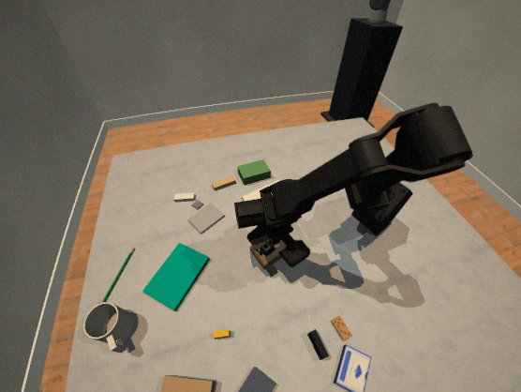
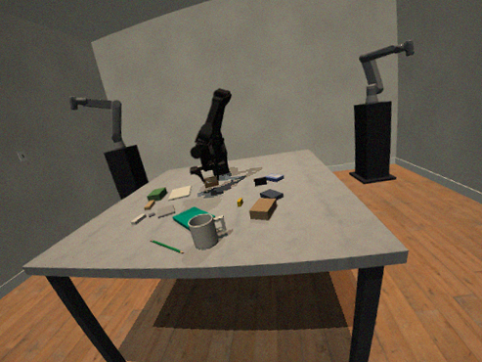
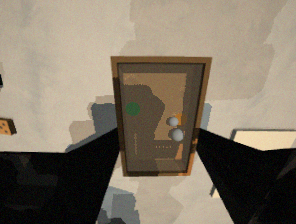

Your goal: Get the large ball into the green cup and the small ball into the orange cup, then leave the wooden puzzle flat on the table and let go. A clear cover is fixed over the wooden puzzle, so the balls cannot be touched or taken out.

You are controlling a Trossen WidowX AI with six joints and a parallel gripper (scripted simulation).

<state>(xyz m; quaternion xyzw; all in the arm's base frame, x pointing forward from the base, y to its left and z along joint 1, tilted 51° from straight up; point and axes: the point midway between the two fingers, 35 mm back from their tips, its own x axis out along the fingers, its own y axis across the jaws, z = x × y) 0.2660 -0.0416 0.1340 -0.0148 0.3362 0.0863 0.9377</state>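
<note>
Now: the wooden puzzle 10 mm ahead of my hand and 30 mm below it. The rest, counted from my hand: yellow block (200 mm ahead, 160 mm to the left, 80 mm below); black block (10 mm behind, 260 mm to the left, 70 mm below); cream pad (60 mm behind, 220 mm to the right, 90 mm below).
</note>
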